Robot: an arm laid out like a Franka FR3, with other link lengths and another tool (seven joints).
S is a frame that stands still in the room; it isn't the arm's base.
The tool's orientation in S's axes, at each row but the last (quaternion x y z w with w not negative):
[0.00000, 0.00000, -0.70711, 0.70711]
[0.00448, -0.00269, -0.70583, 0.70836]
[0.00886, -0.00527, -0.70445, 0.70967]
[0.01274, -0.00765, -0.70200, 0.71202]
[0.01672, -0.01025, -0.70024, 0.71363]
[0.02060, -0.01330, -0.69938, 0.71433]
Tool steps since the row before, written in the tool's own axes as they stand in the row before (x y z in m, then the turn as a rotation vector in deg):
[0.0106, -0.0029, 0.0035, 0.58, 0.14, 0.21]
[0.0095, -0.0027, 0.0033, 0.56, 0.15, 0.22]
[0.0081, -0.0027, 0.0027, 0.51, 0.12, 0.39]
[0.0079, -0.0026, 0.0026, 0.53, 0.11, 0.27]
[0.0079, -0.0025, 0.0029, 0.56, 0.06, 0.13]
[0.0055, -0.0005, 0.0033, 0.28, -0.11, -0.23]
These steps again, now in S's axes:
[-0.0029, -0.0106, 0.0035, 0.14, -0.58, 0.21]
[-0.0027, -0.0095, 0.0032, 0.15, -0.56, 0.22]
[-0.0027, -0.0081, 0.0026, 0.12, -0.51, 0.39]
[-0.0026, -0.0080, 0.0025, 0.11, -0.53, 0.27]
[-0.0025, -0.0080, 0.0027, 0.07, -0.56, 0.13]
[-0.0005, -0.0055, 0.0032, -0.09, -0.28, -0.24]

